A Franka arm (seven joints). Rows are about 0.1 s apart.
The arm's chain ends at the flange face. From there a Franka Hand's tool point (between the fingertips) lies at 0.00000 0.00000 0.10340 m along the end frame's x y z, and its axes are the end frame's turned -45 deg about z.
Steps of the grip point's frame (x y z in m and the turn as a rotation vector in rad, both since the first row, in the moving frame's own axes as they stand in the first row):
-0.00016, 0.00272, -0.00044, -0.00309, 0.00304, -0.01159
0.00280, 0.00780, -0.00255, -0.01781, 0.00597, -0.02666
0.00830, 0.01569, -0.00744, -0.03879, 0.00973, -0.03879
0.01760, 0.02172, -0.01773, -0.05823, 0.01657, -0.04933
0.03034, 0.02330, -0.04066, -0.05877, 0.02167, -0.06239
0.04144, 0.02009, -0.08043, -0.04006, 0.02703, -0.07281
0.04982, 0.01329, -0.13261, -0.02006, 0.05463, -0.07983
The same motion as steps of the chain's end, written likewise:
0.00136, 0.00204, -0.00044, -0.00004, 0.00433, -0.01159
0.00575, 0.00269, -0.00253, -0.00837, 0.01681, -0.02666
0.01338, 0.00317, -0.00736, -0.02055, 0.03431, -0.03879
0.02226, 0.00001, -0.01754, -0.02946, 0.05289, -0.04933
0.03197, -0.00750, -0.04046, -0.02623, 0.05688, -0.06239
0.03857, -0.01587, -0.08031, -0.00921, 0.04744, -0.07281
0.03927, -0.02309, -0.13244, 0.02444, 0.05281, -0.07983

